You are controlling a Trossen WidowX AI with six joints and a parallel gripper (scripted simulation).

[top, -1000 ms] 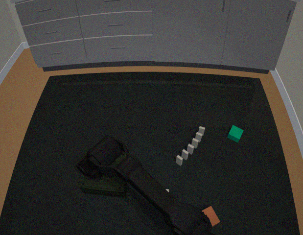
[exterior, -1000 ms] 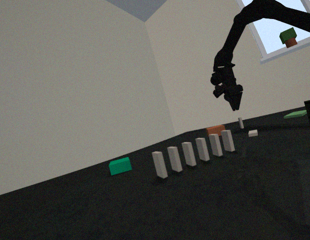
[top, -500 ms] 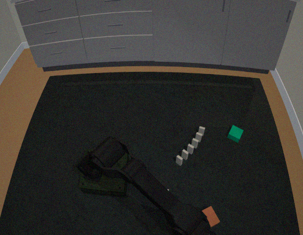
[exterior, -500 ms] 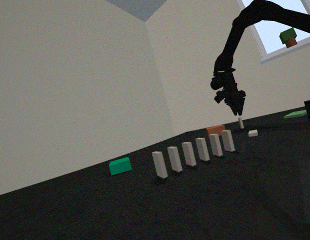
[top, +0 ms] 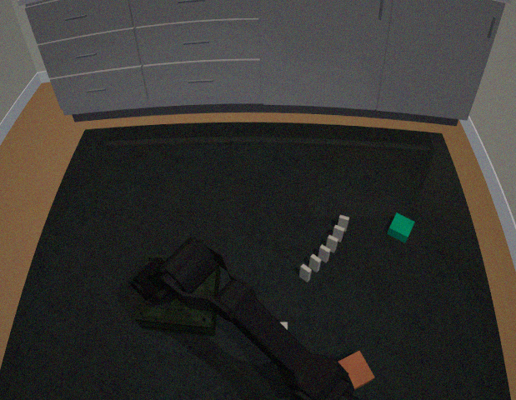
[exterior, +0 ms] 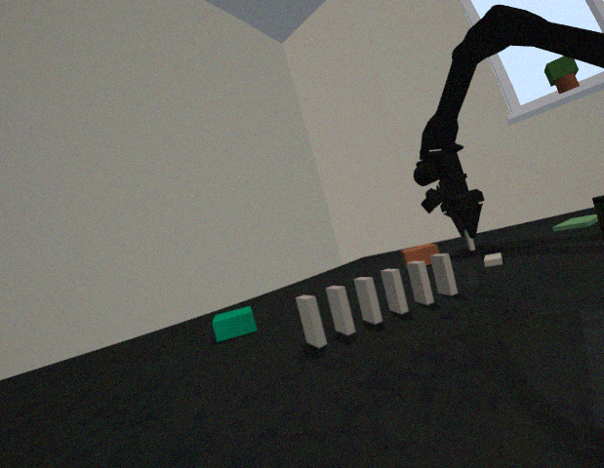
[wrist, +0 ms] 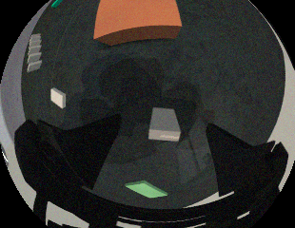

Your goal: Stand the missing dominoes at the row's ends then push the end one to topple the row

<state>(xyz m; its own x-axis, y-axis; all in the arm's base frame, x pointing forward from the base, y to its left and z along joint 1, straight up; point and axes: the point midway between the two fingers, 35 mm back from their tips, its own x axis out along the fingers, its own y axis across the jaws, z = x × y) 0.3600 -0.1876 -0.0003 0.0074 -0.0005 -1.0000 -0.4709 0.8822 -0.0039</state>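
Now: gripper tip 90 mm to the right of the orange block, 90 mm short of it and 10 mm above it. Round my gripper tip: green cube (510 mm to the left, 190 mm ahead, 20 mm below).
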